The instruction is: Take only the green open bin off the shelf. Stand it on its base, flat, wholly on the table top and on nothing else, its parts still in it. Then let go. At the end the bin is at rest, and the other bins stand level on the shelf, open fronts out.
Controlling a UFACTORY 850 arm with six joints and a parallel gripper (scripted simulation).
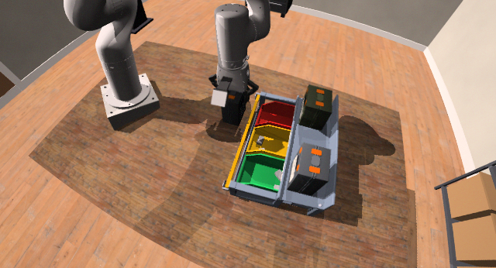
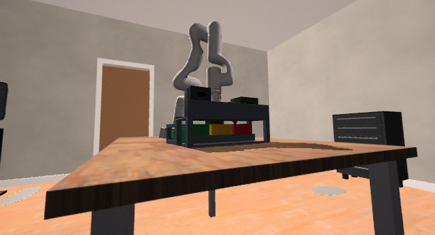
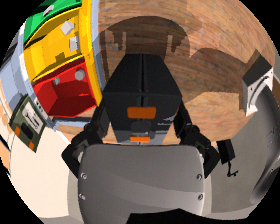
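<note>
Right now my hand is 8 cm short of the yellow bar, 11 cm to the left of it and 5 cm above it. From my hand the other things lie so: red bin (18 cm ahead, 1 cm to the left, 6 cm below); then yellow bin (18 cm ahead, 11 cm to the right, 6 cm below); then green bin (19 cm ahead, 22 cm to the right, 6 cm below).
</note>
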